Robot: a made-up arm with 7 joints.
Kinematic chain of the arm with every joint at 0, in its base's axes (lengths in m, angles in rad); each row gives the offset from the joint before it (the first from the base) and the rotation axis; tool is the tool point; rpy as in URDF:
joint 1: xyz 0 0 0.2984 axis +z
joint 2: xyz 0 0 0 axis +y
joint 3: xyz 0 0 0.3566 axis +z
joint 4: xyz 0.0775 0 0 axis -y
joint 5: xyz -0.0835 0 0.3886 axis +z
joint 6: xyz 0 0 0 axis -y
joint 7: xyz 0.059 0 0 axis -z
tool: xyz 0 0 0 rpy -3.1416 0 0
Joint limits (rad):
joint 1: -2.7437..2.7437
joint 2: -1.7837..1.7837
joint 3: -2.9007..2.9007
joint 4: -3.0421..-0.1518
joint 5: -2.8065..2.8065
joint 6: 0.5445..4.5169
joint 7: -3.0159..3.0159
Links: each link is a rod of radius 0.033 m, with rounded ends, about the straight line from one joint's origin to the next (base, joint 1, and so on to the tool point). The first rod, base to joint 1, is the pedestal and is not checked.
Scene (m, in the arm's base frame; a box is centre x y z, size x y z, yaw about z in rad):
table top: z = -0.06
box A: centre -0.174 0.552 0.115 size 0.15 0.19 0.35 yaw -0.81
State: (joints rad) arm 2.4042 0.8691 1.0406 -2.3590 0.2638 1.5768 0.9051
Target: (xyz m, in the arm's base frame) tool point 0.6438 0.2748 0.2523
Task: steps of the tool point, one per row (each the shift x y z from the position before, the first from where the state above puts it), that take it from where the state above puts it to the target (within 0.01 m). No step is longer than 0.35 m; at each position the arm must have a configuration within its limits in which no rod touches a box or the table.
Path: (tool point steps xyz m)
1: -0.0597 0.1914 0.0218
2: 0.0250 0.2078 0.0496
3: 0.1113 0.1801 0.0771
4: 0.1769 0.1118 0.1005
5: 0.3082 0.0628 -0.0630
6: 0.2997 -0.1053 -0.0677
7: 0.2099 -0.2347 -0.0530

